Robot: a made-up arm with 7 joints.
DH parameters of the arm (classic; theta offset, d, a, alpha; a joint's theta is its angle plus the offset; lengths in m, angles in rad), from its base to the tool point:
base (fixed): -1.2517 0 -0.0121 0
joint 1: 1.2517 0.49 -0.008 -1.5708
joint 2: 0 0.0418 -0.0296 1.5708
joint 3: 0 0.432 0.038 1.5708
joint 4: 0 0.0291 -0.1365 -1.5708
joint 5: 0 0.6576 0.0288 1.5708
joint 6: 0 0.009 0.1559 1.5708
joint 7: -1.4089 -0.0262 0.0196 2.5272
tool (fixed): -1.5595 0.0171 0 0
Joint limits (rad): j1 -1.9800..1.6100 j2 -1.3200..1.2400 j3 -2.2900..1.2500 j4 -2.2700..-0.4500 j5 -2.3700..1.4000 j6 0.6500..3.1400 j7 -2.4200..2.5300
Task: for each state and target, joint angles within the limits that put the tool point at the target. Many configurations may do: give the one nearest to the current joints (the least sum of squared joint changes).
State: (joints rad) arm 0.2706 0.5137 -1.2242 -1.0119 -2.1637 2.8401 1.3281
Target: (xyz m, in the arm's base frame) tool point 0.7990 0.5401 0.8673
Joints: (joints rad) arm 0.8723 0.8226 -0.8921 -0.8195 -2.0760 2.8231 1.3441
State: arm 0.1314 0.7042 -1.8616 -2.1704 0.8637 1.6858 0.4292
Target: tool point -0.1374 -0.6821 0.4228
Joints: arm -0.2849 0.8446 -1.3801 -2.2700 0.8401 1.4456 0.4438
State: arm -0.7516 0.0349 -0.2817 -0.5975 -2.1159 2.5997 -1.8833
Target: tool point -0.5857 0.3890 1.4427
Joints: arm -0.5575 -0.8198 -0.3495 -0.4500 -2.0042 2.2425 -1.9207
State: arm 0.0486 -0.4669 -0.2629 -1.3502 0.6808 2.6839 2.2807
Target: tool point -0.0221 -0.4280 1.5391
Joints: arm 0.1969 -0.4307 -0.6938 -1.0653 0.6595 2.3357 2.2515
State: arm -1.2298 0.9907 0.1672 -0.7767 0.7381 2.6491 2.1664
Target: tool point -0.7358 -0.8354 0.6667
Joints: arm -1.9800 1.0571 -0.5006 -0.9790 0.8283 2.4262 2.1684
